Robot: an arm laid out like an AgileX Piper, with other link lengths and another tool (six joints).
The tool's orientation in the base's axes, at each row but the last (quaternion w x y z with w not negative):
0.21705 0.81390 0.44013 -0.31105
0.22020 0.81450 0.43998 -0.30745
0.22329 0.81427 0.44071 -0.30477
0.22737 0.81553 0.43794 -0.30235
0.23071 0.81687 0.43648 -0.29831
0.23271 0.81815 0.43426 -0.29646
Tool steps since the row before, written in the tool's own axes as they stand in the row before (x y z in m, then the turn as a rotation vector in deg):
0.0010 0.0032 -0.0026 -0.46 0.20 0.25
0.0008 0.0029 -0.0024 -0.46 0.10 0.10
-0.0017 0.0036 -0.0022 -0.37 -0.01 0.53
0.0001 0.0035 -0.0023 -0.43 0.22 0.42
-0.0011 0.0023 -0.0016 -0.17 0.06 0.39
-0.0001 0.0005 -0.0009 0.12 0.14 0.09
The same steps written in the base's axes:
0.0040 0.0006 0.0014 -0.10 -0.53 0.16
0.0035 0.0005 0.0014 -0.14 -0.38 0.26
0.0030 -0.0014 0.0031 -0.32 -0.55 -0.12
0.0037 -0.0003 0.0019 -0.12 -0.63 0.02
0.0019 -0.0008 0.0022 -0.14 -0.38 -0.15
0.0006 0.0003 0.0008 0.15 -0.06 -0.13

